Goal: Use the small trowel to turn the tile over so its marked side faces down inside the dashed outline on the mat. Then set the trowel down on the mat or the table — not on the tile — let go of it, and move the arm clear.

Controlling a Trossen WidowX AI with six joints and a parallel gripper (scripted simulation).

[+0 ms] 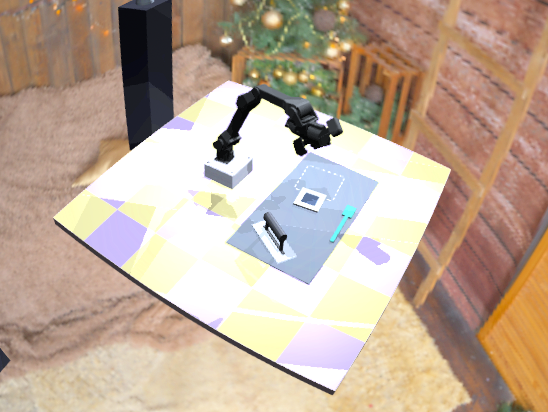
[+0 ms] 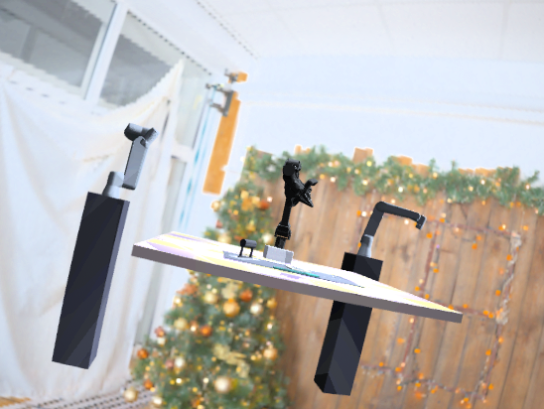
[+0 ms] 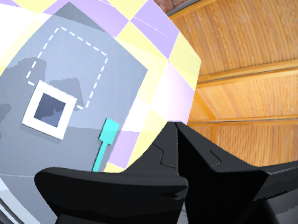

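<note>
The plastering float lies 270 mm below my gripper tip, 260 mm to the right of it and 60 mm behind it. Also, from my gripper tip: grey mat: 330 mm below, 30 mm to the right, 30 mm behind; then white tile: 300 mm below, 50 mm behind, 10 mm to the left; then teal trowel: 310 mm below, 110 mm ahead, 20 mm to the right.
</note>
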